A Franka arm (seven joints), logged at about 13 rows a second.
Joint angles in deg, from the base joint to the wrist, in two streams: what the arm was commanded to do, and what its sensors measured. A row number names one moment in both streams.
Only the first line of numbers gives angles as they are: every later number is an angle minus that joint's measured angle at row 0.
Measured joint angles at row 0:
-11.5, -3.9, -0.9, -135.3, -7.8, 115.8, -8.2
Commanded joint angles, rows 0 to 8:
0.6, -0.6, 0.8, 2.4, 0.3, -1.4, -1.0
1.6, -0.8, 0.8, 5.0, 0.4, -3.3, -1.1
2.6, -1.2, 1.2, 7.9, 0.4, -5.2, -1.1
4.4, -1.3, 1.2, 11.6, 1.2, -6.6, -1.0
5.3, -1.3, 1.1, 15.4, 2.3, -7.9, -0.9
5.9, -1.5, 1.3, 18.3, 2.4, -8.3, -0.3
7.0, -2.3, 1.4, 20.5, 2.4, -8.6, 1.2
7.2, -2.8, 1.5, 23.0, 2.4, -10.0, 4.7
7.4, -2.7, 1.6, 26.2, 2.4, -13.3, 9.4
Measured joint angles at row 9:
7.5, -2.8, 1.3, 21.4, 1.5, -9.2, 4.4
